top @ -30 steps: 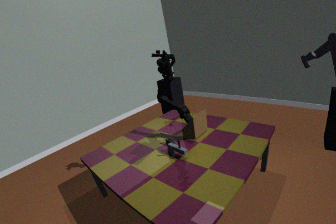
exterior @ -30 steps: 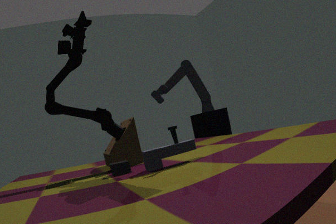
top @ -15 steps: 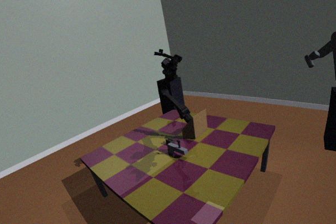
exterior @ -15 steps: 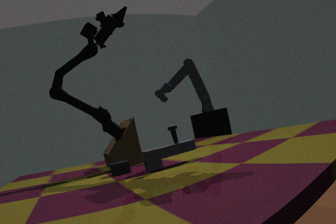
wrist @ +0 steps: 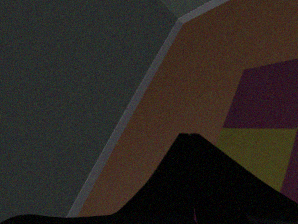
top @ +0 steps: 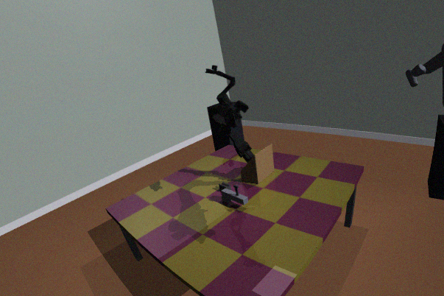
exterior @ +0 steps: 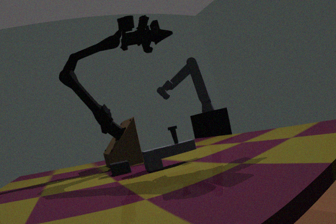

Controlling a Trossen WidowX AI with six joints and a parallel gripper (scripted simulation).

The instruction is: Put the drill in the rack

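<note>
The dark key is 20 mm behind my gripper tip, 80 mm to the right of it and 380 mm below it. Round my gripper tip: dark box 120 mm behind, 270 mm to the right, 460 mm below.
</note>
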